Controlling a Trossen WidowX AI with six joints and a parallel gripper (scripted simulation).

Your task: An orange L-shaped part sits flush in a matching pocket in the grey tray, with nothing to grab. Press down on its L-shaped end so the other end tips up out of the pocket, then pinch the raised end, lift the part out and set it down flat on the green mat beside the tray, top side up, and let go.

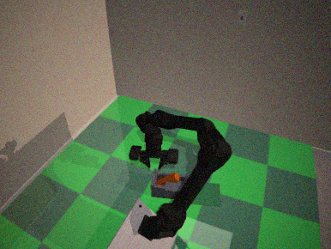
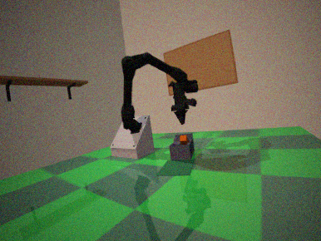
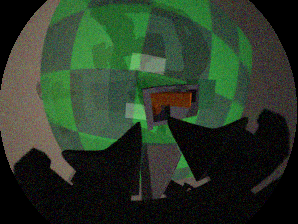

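My gripper tip is 100 mm above the orange L-shaped part and 40 mm to the left of it.
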